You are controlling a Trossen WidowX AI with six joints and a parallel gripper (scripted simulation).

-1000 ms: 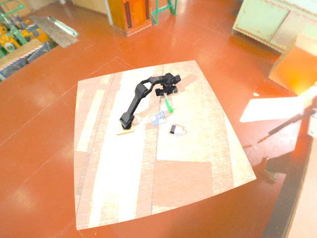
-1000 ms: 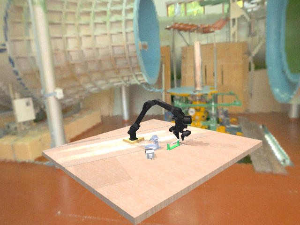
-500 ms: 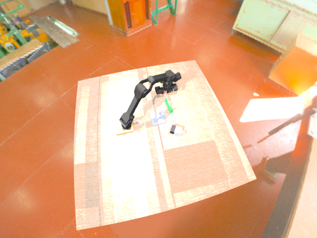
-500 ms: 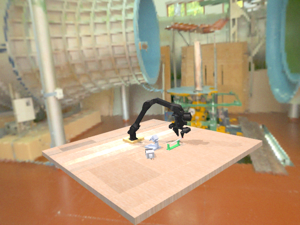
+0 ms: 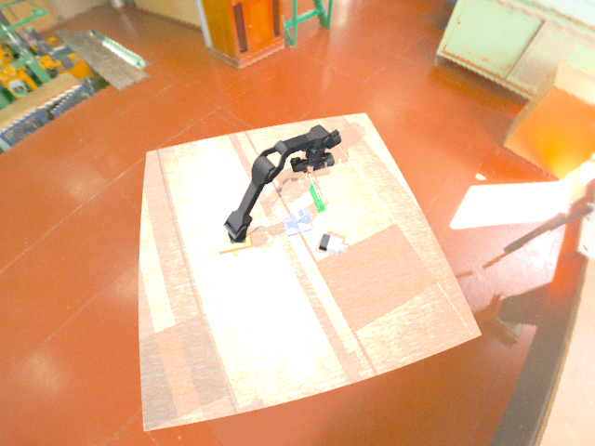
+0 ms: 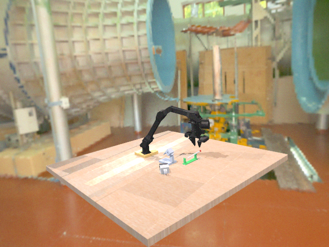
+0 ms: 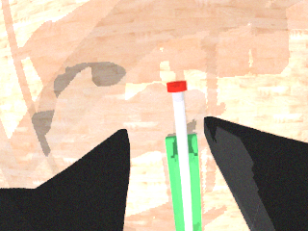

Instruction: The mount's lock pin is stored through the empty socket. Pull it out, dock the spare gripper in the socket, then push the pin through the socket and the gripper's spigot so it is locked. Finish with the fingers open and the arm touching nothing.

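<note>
Now: gripper tip 10 cm to the left of the green cradle, 6 cm above it and 3 cm short of it. The rest, counted from my gripper tip: spare gripper (34 cm to the right, 7 cm ahead, 6 cm below); grey mount (22 cm to the right, 5 cm behind, 3 cm below).
</note>
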